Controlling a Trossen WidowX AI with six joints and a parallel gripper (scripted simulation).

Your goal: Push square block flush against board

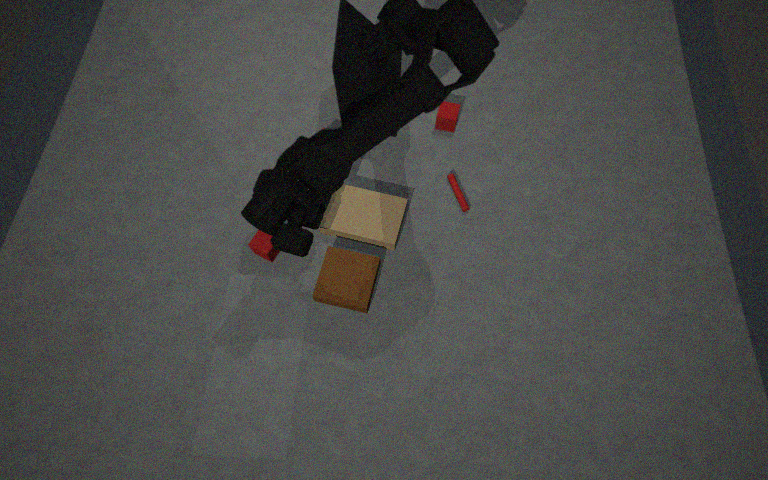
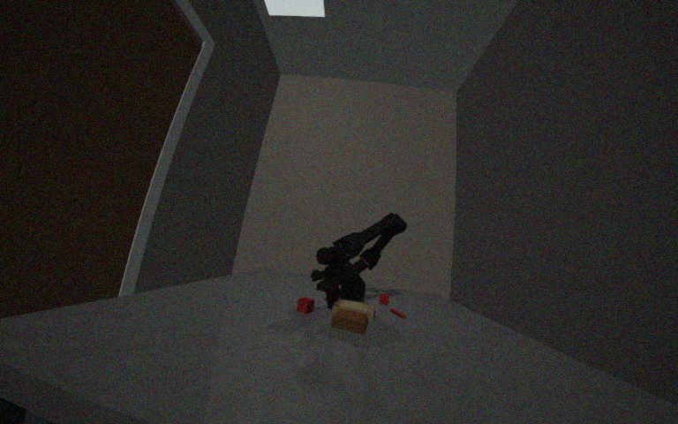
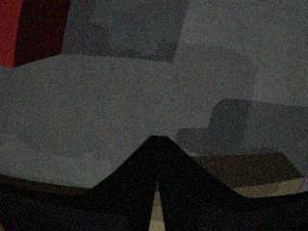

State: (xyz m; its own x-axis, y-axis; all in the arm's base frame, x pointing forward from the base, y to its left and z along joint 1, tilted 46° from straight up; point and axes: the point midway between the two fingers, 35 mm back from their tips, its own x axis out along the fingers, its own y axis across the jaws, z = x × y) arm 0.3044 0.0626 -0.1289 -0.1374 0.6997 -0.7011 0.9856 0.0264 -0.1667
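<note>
My gripper tip is 30 mm past the tan board, 90 mm to the right of it and 10 mm below it. Round my gripper tip: thin red stick (120 mm behind, 260 mm to the left); brown square block (100 mm ahead, 90 mm to the left, 10 mm above).
</note>
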